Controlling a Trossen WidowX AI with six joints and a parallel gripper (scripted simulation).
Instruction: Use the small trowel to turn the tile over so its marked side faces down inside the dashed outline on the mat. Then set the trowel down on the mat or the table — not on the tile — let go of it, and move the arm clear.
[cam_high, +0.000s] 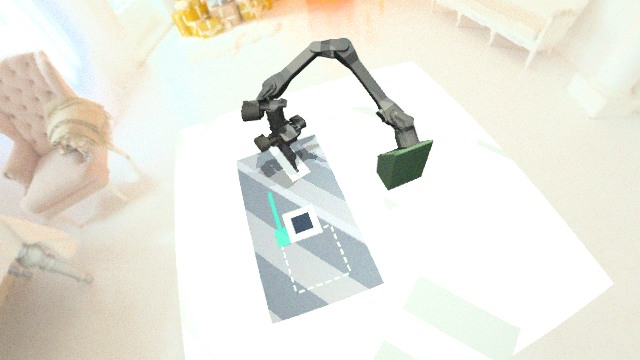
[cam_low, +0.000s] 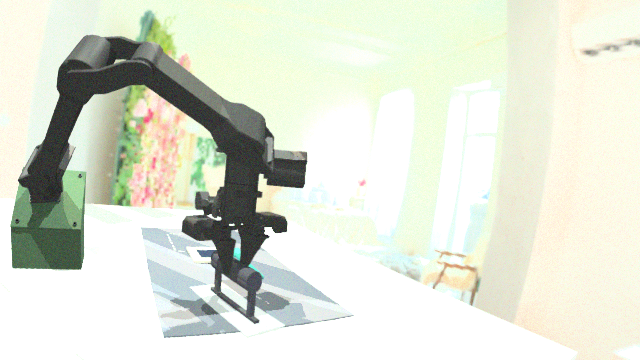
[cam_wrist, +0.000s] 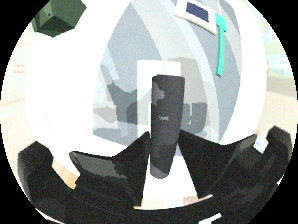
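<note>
Right now the trowel is 3 cm below my gripper tip and 2 cm to the left of it. Round my gripper tip: teal l-shaped strip: 24 cm to the left, 13 cm ahead, 6 cm below; then tile: 28 cm to the left, 6 cm below, 6 cm ahead; then grey mat: 23 cm to the left, 9 cm below, 6 cm ahead.
</note>
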